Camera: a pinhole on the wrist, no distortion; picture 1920 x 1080 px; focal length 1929.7 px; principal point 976.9 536.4 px. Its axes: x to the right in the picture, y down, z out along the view. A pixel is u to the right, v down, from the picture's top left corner.
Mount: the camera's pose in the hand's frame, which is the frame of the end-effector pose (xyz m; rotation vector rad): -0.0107 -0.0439 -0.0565 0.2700 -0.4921 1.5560
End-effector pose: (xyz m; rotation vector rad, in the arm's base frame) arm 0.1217 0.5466 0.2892 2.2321 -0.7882 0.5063
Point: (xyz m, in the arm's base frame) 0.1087 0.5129 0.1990
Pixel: outside the picture
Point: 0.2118 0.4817 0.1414
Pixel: 1462 64
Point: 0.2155 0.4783 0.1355
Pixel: 1446 64
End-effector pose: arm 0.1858 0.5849 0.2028 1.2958 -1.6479 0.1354
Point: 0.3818 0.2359 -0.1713
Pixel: 109 397
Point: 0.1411 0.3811 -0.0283
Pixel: 1272 413
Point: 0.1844 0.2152 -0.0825
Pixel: 900 86
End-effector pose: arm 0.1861 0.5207 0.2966 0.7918 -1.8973 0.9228
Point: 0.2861 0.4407 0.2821
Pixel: 579 849
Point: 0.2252 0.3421 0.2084
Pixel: 1454 730
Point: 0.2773 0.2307 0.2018
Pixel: 997 656
